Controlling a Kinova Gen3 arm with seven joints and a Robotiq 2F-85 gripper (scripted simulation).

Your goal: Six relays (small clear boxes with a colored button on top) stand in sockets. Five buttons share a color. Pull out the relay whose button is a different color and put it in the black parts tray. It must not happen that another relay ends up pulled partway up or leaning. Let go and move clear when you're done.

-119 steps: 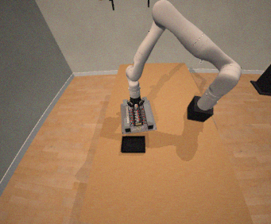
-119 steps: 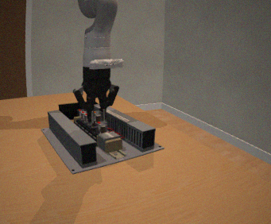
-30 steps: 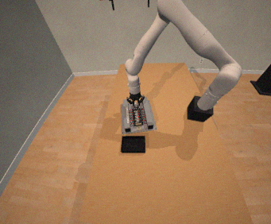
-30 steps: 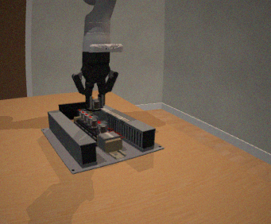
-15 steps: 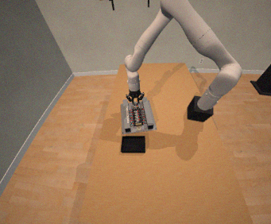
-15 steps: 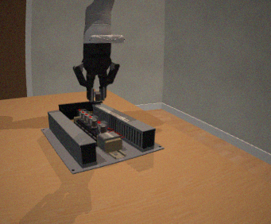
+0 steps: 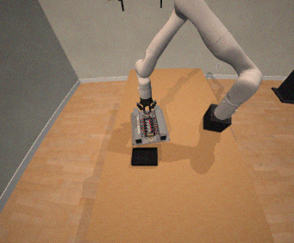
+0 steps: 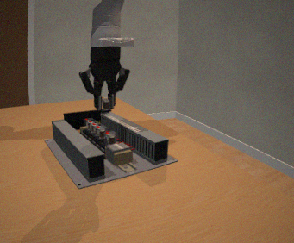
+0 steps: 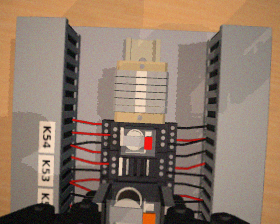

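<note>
The black parts tray is 3 cm behind my hand, 28 cm to the left of it and 12 cm below it. Also, from my hand: relay (1 cm below).
</note>
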